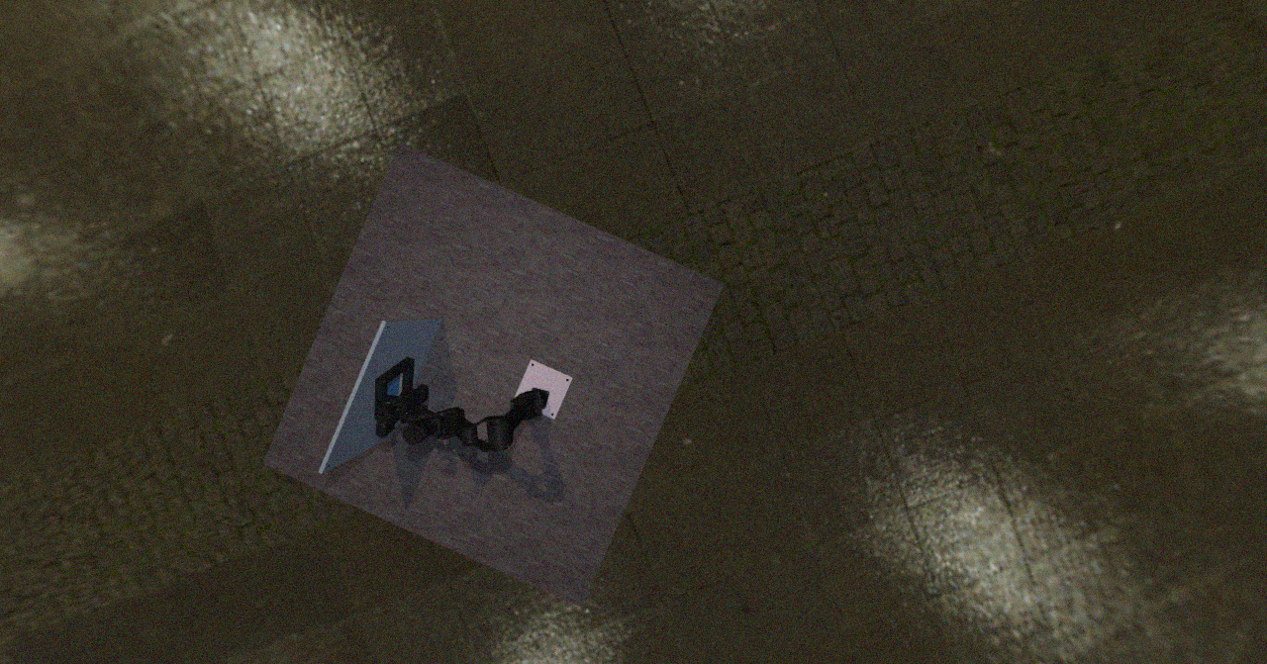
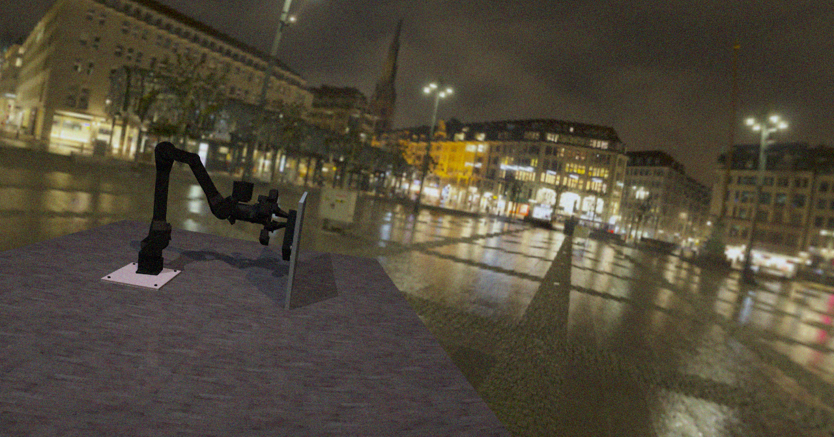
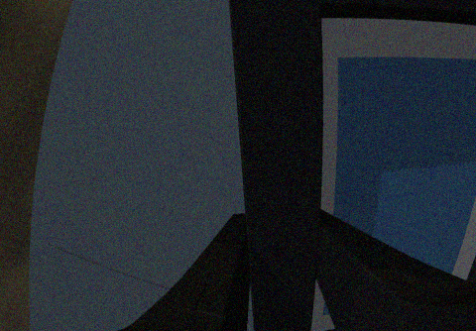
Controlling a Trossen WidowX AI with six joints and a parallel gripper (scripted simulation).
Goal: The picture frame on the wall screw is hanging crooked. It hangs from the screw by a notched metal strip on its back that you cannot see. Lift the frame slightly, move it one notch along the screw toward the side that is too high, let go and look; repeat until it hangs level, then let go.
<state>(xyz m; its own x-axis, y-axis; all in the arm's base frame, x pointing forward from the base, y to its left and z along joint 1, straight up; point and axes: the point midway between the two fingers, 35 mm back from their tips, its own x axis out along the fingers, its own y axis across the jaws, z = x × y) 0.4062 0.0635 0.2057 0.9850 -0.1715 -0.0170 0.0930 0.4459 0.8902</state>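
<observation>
Now: the picture frame 50 mm below my gripper tip and 20 mm to the right of it. Also, from my gripper tip: wall panel (60 mm below, 20 mm to the right, 10 mm ahead).
</observation>
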